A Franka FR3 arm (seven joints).
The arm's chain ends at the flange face. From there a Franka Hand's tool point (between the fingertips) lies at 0.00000 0.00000 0.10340 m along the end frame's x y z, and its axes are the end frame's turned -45 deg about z.
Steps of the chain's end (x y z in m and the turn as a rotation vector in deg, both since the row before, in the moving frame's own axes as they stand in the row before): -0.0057, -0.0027, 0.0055, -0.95, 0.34, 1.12; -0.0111, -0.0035, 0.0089, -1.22, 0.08, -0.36; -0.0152, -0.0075, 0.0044, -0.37, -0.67, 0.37; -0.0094, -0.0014, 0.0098, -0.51, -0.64, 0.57; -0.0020, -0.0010, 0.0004, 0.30, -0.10, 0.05
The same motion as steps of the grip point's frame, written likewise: -0.0029, -0.0043, 0.0055, -0.91, -0.43, 1.12; -0.0068, -0.0087, 0.0089, -0.92, -0.81, -0.36; -0.0068, -0.0164, 0.0044, 0.21, -0.74, 0.37; -0.0071, -0.0078, 0.0098, 0.09, -0.81, 0.57; -0.0005, -0.0026, 0.0004, 0.28, 0.14, 0.05
